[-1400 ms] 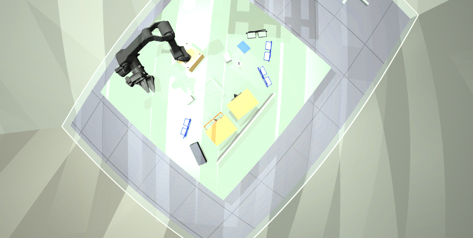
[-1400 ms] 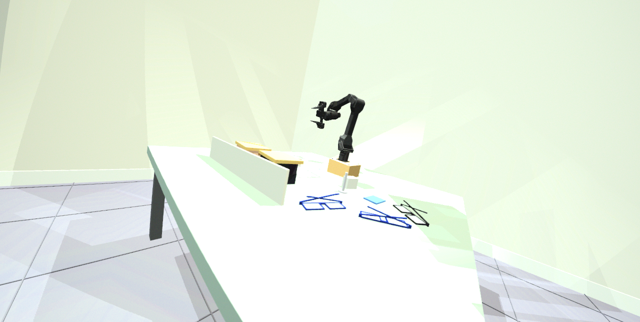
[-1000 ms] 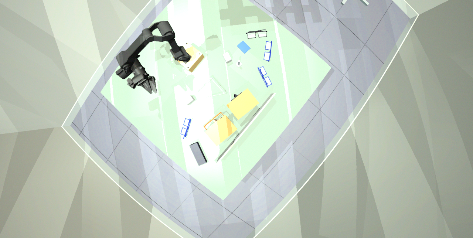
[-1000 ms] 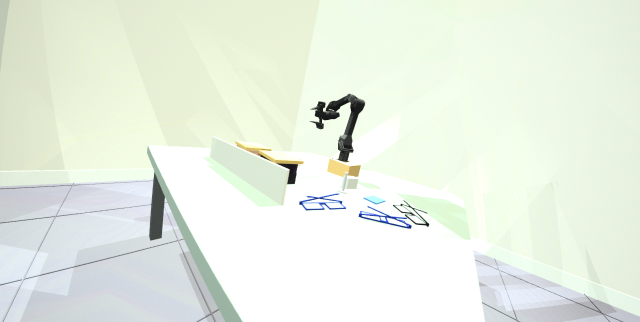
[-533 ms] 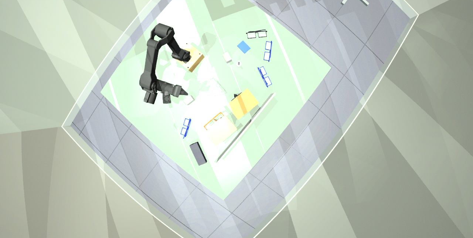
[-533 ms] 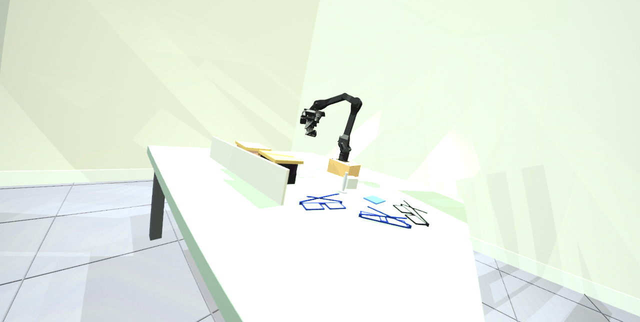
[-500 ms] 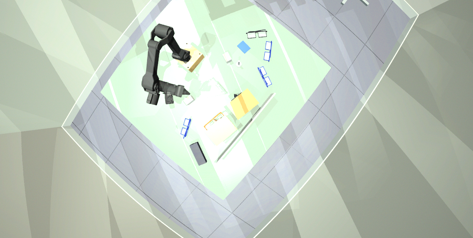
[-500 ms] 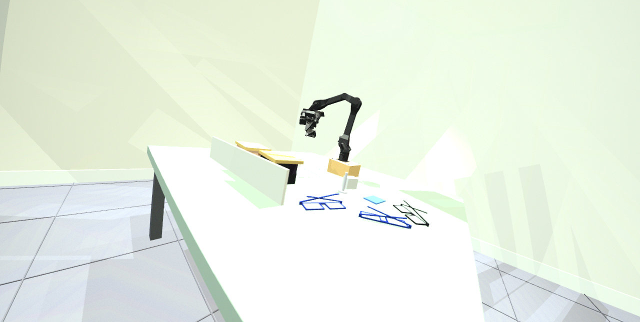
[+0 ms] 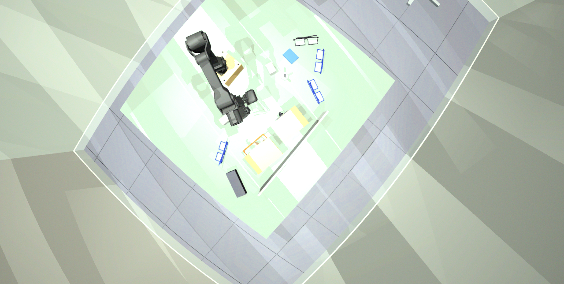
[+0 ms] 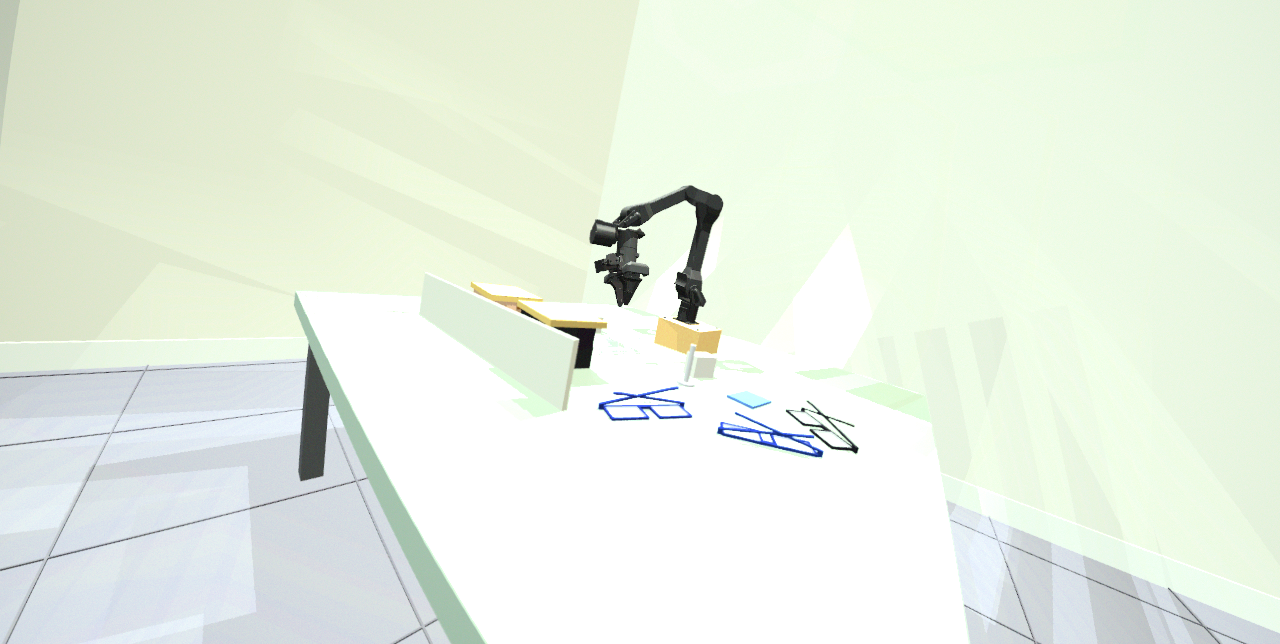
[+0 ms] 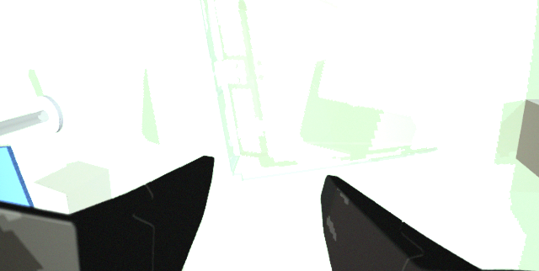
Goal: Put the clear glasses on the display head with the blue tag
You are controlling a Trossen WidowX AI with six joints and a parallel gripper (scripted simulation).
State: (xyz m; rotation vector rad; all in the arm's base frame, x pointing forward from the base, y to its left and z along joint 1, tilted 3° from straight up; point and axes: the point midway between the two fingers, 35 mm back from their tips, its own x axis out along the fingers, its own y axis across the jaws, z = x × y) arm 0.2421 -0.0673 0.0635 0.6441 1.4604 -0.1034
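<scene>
Right now my gripper tip is 380 mm to the right of the blue tag and 110 mm above it. From my gripper tip the other things lie so: long panel 370 mm ahead, 60 mm to the right, 60 mm below; black display head 220 mm ahead, 60 mm to the left, 60 mm below; small post 50 mm ahead, 260 mm to the left, 90 mm below.
</scene>
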